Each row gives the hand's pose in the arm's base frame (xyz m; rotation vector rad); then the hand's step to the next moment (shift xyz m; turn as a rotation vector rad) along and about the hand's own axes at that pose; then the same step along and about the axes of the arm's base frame.
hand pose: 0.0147 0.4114 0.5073 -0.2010 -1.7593 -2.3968
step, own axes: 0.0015 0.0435 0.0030 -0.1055 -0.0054 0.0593
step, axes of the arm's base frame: 0.0076 -0.0100 0.0418 0.1028 0.0635 -0.0087
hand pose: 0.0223 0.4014 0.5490 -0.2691 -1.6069 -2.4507
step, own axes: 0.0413 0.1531 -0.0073 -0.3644 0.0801 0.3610
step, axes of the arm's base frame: 0.0002 -0.0691 0.1429 0.3878 0.3242 0.1183
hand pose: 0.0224 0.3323 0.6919 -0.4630 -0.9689 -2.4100
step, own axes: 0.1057 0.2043 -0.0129 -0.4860 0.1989 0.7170
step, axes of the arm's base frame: 0.0266 -0.1703 0.1529 0.5980 0.5433 0.3703
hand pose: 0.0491 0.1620 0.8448 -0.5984 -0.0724 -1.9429
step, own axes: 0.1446 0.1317 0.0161 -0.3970 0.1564 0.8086
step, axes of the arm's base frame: 0.0740 -0.1750 0.0493 0.5667 0.5161 0.4984
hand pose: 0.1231 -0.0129 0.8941 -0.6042 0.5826 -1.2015
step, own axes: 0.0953 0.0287 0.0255 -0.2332 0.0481 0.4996
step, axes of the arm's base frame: 0.0615 -0.0816 -0.0110 0.3208 0.2953 0.3409
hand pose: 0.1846 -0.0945 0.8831 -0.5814 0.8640 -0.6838
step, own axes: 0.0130 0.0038 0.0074 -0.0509 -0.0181 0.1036
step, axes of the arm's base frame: 0.0134 -0.0058 -0.0051 0.0569 0.0450 0.0916
